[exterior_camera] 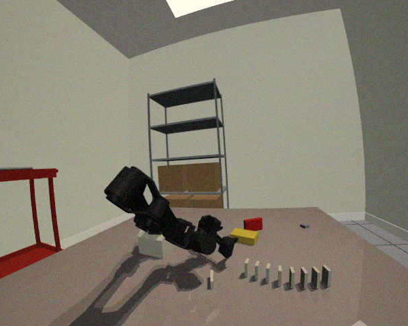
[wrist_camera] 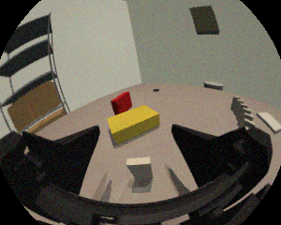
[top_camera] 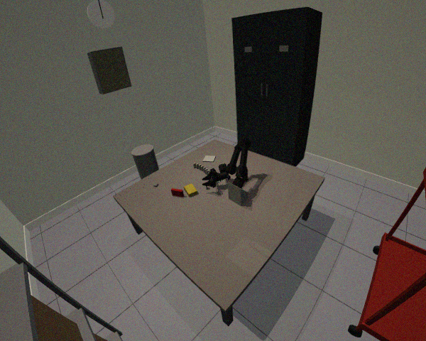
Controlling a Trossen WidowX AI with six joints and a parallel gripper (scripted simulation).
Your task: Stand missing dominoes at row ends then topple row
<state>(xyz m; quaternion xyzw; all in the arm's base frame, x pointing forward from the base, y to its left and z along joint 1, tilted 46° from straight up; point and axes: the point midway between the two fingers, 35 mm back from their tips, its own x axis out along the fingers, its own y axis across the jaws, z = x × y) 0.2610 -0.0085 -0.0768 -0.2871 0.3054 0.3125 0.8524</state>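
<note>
My gripper tip is 9 cm to the right of the yellow block, 6 cm short of it and 5 cm above it. From my gripper tip the other things lie so: white sheet 37 cm to the right, 28 cm ahead, 6 cm below; red block 18 cm to the left, 10 cm ahead, 4 cm below.
</note>
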